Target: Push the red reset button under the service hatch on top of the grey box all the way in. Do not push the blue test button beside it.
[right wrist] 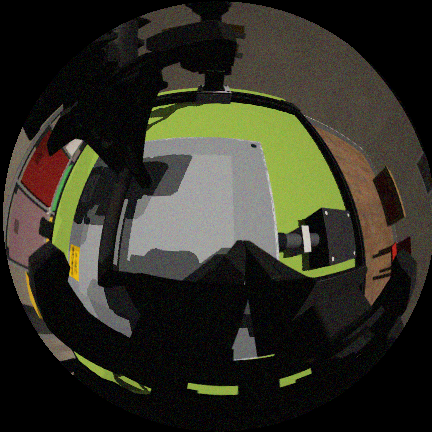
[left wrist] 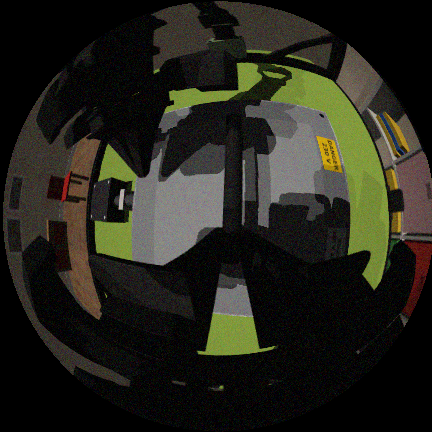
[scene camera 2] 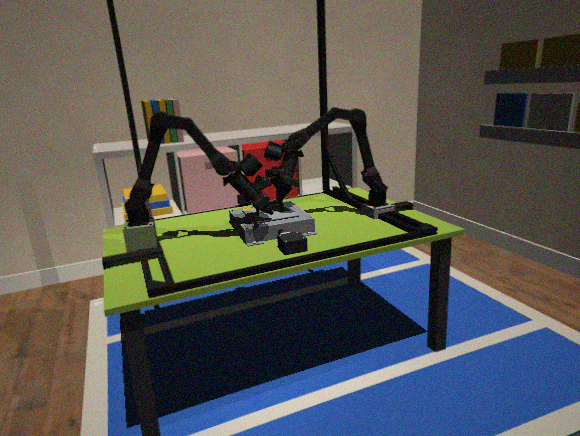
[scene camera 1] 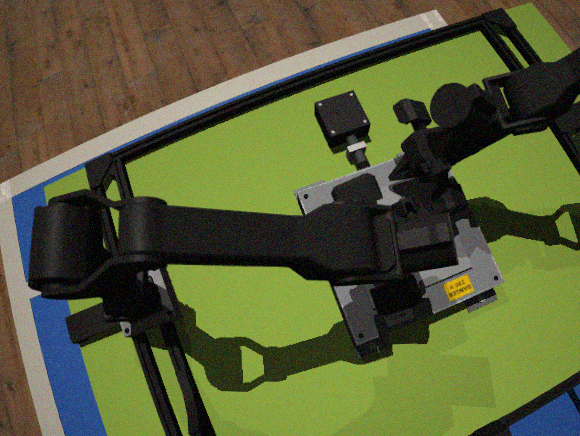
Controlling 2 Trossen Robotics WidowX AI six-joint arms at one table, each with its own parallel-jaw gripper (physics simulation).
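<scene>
The grey box (scene camera 1: 476, 255) (scene camera 2: 299, 222) (left wrist: 181, 201) (right wrist: 201, 193) lies flat on the green table (scene camera 1: 245, 164) (scene camera 2: 202, 251). It carries a yellow danger label (scene camera 1: 458, 287) (left wrist: 329, 153). My left gripper (scene camera 1: 431, 242) (scene camera 2: 280, 194) (left wrist: 230, 233) is shut on the black bar handle (left wrist: 233, 169) (right wrist: 109, 225) of the service hatch on top of the box. My right gripper (scene camera 1: 418, 186) (scene camera 2: 264, 205) (right wrist: 241, 245) is shut and empty, low over the box top close beside the left one. The arms hide the red and blue buttons in every view.
A small black box (scene camera 1: 342, 116) (scene camera 2: 292, 242) (left wrist: 106, 200) (right wrist: 332, 238) with a short plug sits against one side of the grey box. A black frame rail (scene camera 1: 245, 101) (scene camera 2: 288, 261) runs round the table. A shelf (scene camera 2: 215, 137) with coloured boxes stands behind.
</scene>
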